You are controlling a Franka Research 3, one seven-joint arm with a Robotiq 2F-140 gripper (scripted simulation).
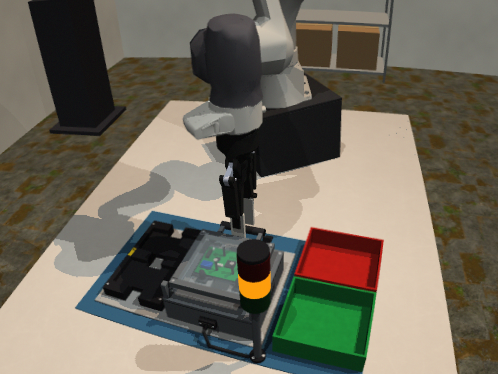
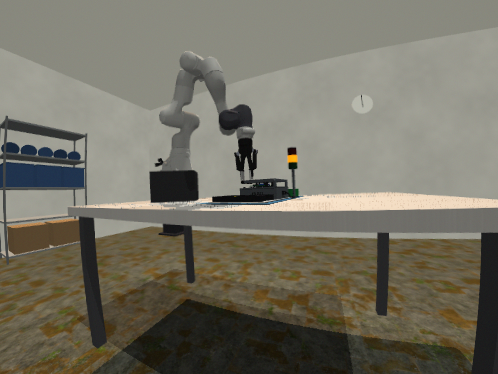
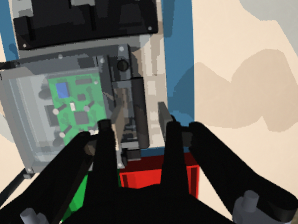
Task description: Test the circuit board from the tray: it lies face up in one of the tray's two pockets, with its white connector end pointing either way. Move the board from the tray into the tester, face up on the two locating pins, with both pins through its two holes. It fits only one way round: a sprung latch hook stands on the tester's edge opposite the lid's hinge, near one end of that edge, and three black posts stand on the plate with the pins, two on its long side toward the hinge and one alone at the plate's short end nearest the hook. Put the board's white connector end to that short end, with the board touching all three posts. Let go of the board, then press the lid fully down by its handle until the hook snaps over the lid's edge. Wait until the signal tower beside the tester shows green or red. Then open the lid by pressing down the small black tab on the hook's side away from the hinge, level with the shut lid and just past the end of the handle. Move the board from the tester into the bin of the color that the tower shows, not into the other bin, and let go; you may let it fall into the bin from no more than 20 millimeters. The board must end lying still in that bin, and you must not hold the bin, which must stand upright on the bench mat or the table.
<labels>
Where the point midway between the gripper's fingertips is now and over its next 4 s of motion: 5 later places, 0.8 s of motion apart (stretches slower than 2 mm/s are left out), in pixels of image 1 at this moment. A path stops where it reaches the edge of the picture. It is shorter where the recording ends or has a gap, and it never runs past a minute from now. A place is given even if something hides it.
My gripper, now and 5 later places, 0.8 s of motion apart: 243,231; 239,198; 239,186; 240,196; 238,190; 256,191
</labels>
